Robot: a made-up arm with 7 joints. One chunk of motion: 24 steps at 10 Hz.
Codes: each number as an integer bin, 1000 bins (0 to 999) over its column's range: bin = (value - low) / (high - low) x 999, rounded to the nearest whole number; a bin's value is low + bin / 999 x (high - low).
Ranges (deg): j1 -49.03..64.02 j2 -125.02..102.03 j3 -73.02..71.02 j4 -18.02..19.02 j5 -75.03..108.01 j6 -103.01..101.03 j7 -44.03..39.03
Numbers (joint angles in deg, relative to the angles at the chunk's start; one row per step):
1: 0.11 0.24 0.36 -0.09 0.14 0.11 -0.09
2: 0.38 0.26 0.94 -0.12 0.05 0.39 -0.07
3: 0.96 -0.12 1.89 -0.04 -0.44 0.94 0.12
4: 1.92 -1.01 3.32 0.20 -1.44 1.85 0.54
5: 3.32 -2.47 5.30 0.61 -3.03 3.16 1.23
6: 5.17 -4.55 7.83 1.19 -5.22 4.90 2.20
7: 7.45 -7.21 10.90 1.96 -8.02 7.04 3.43
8: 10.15 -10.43 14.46 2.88 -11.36 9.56 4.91
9: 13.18 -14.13 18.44 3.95 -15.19 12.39 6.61
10: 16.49 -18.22 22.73 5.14 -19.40 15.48 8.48
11: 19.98 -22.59 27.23 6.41 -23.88 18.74 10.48
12: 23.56 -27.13 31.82 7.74 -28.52 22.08 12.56
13: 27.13 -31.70 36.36 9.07 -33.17 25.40 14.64
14: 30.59 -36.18 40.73 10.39 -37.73 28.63 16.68
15: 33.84 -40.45 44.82 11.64 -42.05 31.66 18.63
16: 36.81 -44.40 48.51 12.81 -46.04 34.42 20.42
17: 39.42 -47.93 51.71 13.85 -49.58 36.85 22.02
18: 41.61 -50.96 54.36 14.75 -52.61 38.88 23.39
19: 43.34 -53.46 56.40 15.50 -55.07 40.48 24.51
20: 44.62 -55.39 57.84 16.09 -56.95 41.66 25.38
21: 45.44 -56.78 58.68 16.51 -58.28 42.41 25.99
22: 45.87 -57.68 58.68 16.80 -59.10 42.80 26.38
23: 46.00 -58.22 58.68 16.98 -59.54 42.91 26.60
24: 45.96 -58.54 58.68 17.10 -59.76 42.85 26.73
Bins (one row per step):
1: 434 551 509 484 410 505 528
2: 437 551 513 483 410 506 529
3: 442 550 520 485 407 509 531
4: 450 546 529 491 402 513 536
5: 463 539 543 502 393 520 544
6: 479 530 561 518 381 528 556
7: 499 518 582 539 366 539 571
8: 523 504 607 564 347 551 589
9: 550 488 634 593 327 565 609
10: 579 470 664 625 304 580 632
11: 610 451 695 659 279 596 656
12: 641 431 727 695 254 612 681
13: 673 411 759 731 228 629 706
14: 704 391 789 766 204 645 730
15: 732 372 817 800 180 659 754
16: 759 355 843 832 158 673 775
17: 782 339 865 860 139 685 794
18: 801 326 883 884 122 695 811
19: 816 315 898 904 109 703 824
20: 828 306 908 920 99 708 835
21: 835 300 913 931 91 712 842
22: 839 296 913 939 87 714 847
23: 840 294 913 944 85 714 849
24: 839 293 913 947 83 714 851

